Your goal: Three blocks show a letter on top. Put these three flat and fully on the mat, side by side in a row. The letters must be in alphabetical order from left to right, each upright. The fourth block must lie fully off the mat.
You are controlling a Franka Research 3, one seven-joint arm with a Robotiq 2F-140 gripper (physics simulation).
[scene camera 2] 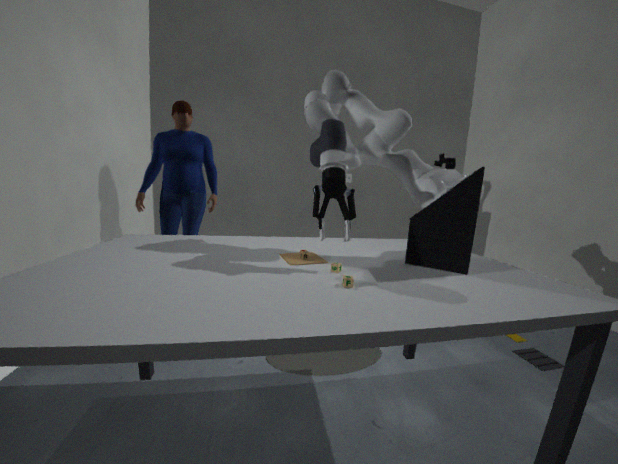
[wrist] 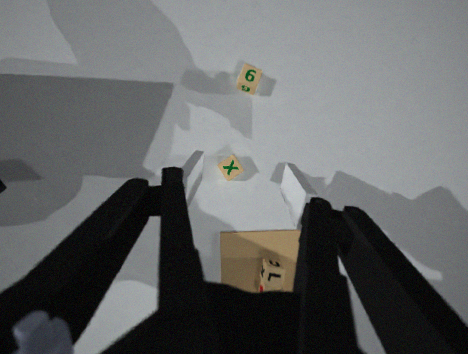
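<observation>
The tan mat (scene camera 2: 289, 258) (wrist: 237, 270) lies on the table. A block with a black L on top (wrist: 273, 276) is on it, the letter turned sideways in the wrist view; a red patch shows at its lower left corner, and the gripper body hides what lies beyond. A block with a green X on top (scene camera 2: 336, 268) (wrist: 230, 167) lies off the mat, turned like a diamond in the wrist view. A block with a green 6 or 9 on top (scene camera 2: 348, 282) (wrist: 249, 78) lies farther off the mat. My gripper (scene camera 2: 334, 239) (wrist: 243, 171) is partly open and empty, well above the table.
A black slanted panel (scene camera 2: 442, 230) stands on the table (scene camera 2: 200, 305) to the right in the scene view, near the arm's base. A person in blue (scene camera 2: 182, 160) stands behind the table at the left. Shadows of the arm and gripper fall across the table.
</observation>
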